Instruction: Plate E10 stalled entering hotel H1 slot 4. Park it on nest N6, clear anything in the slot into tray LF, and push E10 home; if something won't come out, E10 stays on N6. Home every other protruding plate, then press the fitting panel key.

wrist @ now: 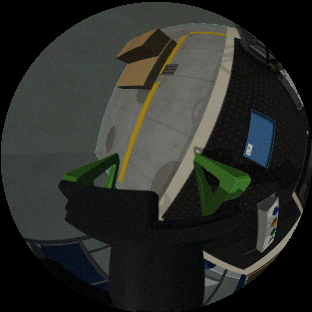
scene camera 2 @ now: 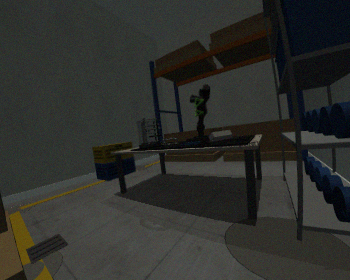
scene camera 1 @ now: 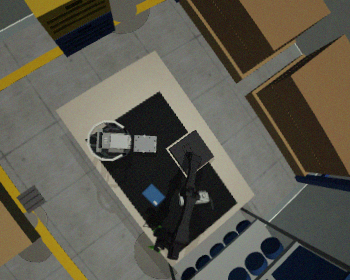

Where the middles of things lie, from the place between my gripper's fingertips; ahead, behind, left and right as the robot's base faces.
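The plate rack (scene camera 1: 98,141) is 65 cm to the right of my hand, and it is also 10 cm below it and 7 cm behind it. As for the blue pad (wrist: 260,132), it is 13 cm behind my hand, 17 cm to the right of it and 25 cm below it.
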